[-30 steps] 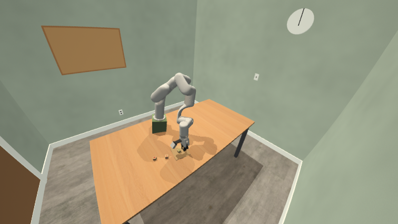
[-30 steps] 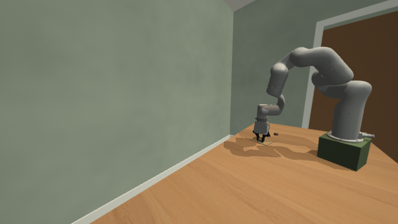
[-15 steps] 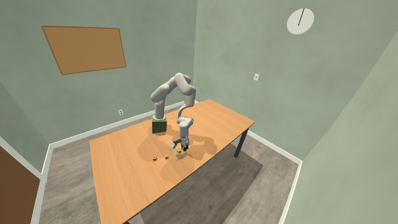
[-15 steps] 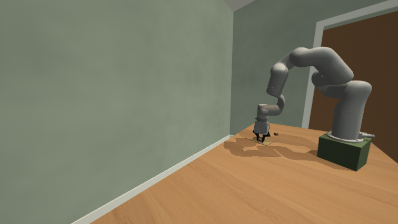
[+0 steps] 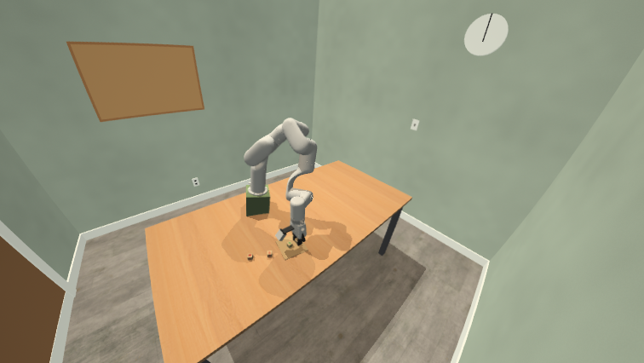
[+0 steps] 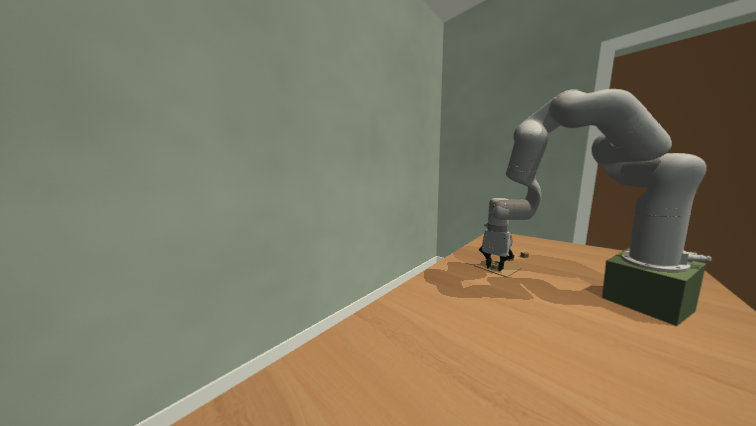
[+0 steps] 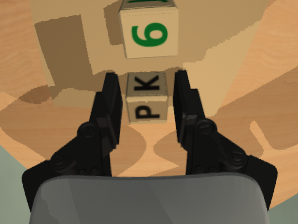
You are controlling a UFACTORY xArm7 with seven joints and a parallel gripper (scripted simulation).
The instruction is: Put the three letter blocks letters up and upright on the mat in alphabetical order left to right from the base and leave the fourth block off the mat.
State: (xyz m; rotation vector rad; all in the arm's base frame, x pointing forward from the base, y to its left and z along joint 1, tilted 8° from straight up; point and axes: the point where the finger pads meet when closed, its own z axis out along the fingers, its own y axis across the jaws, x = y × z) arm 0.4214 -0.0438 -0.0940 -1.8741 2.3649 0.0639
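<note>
My gripper is now 1 cm past the green-topped block, 5 cm to the left of it and 1 cm above it. From my hand the other things lie so: tan mat 1 cm behind, 4 cm to the right, 2 cm below.
</note>
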